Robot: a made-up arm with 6 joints.
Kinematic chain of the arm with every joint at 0, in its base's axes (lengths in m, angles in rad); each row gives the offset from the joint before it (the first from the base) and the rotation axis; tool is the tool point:
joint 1: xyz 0 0 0.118 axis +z
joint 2: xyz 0 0.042 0 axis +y
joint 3: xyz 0 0 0.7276 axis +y
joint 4: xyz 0 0 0.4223 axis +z
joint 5: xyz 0 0 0 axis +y
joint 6: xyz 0 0 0.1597 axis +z
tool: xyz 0 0 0
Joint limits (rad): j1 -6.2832..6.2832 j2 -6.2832..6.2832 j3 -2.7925..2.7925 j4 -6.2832..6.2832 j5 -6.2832..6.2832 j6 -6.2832..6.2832
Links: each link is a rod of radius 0.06 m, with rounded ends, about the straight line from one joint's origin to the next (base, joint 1, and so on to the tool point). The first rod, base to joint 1, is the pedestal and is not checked.
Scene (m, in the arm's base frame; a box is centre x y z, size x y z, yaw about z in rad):
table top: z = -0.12
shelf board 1: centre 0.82 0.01 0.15 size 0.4 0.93 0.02 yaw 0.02
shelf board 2: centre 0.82 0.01 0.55 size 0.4 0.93 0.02 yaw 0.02
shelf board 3: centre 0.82 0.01 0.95 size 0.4 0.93 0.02 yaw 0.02
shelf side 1: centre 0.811 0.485 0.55 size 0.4 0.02 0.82 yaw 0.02
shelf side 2: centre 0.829 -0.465 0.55 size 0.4 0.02 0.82 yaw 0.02
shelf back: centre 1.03 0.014 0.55 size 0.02 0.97 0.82 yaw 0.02
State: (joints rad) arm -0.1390 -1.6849 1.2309 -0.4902 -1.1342 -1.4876
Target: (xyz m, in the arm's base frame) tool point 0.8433 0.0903 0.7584
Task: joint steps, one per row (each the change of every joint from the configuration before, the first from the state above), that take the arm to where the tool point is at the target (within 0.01 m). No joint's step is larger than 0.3 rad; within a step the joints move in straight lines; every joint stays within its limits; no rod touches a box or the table.
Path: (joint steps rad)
1: 0.0163 0.2983 0.1704 -0.0155 0.0641 0.0000
2: 0.0163 0.2983 0.1703 -0.0155 0.0642 0.0000
3: 0.0163 0.2983 0.1704 -0.0155 0.0641 0.0000
4: 0.0163 0.2982 0.1703 -0.0155 0.0641 0.0000
5: 0.0163 0.2983 0.1704 -0.0155 0.0642 0.0000
6: 0.0146 0.2084 -0.2371 0.0147 -0.0114 0.0000
7: 0.0146 0.2083 -0.2371 0.0147 -0.0115 0.0000
8: 0.0146 0.2083 -0.2372 0.0146 -0.0114 0.0000

